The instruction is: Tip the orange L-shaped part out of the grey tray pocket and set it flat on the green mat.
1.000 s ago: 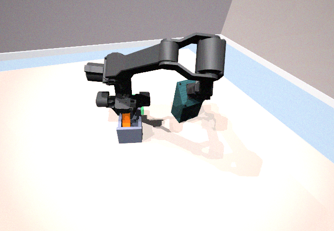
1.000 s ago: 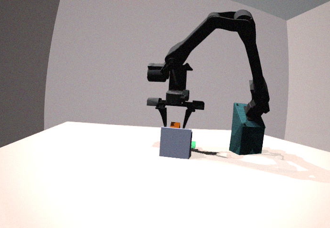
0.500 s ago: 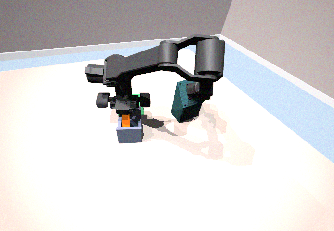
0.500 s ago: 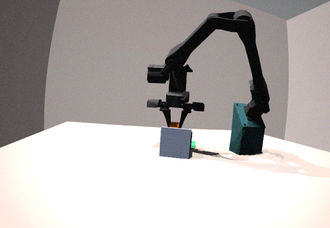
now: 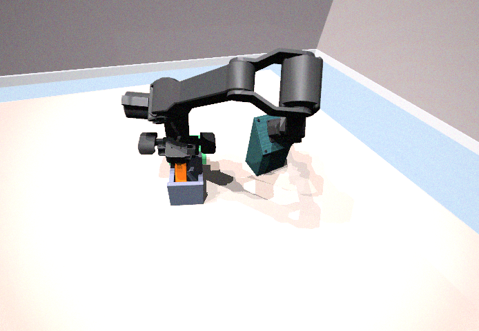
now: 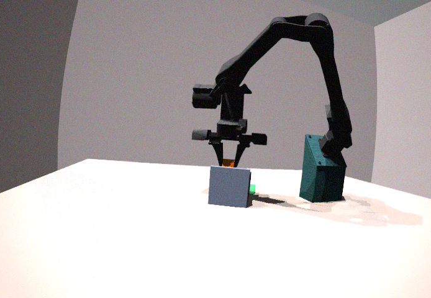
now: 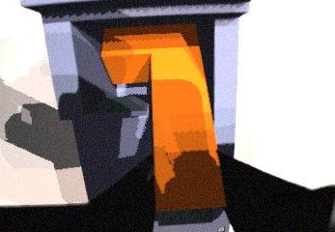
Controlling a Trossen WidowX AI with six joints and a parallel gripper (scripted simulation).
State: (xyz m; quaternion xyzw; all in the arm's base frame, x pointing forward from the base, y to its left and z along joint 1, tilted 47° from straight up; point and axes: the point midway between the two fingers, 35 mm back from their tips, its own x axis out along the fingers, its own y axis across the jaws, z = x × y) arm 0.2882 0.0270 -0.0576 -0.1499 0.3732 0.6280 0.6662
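My gripper tip is now 60 mm past the green mat, 130 mm to the left of it and 80 mm above it. From my gripper tip the other things lie so: orange L-shaped part: 40 mm to the left, 30 mm below.
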